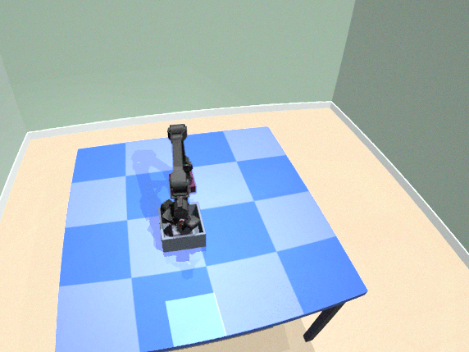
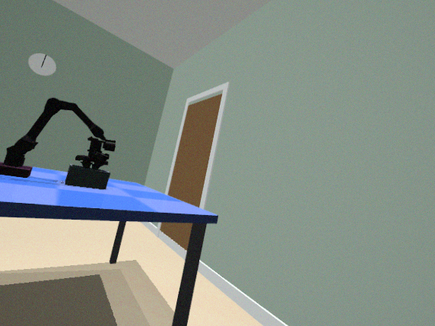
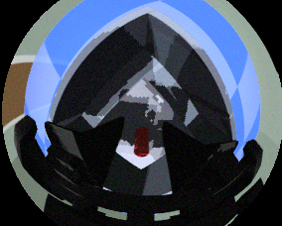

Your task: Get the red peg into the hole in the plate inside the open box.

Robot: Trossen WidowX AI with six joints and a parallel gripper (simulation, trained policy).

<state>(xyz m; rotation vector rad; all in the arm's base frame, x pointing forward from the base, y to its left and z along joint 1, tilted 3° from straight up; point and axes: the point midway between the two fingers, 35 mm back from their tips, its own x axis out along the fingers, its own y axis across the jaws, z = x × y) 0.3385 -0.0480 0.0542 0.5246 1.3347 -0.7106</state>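
My gripper tip is 10 mm to the right of the red peg, 10 mm past it and 10 mm above it. Also, from my gripper tip: light grey plate (10 mm to the left, 10 mm below, 10 mm behind); then dark grey box (30 mm below, 10 mm to the left, 10 mm behind).
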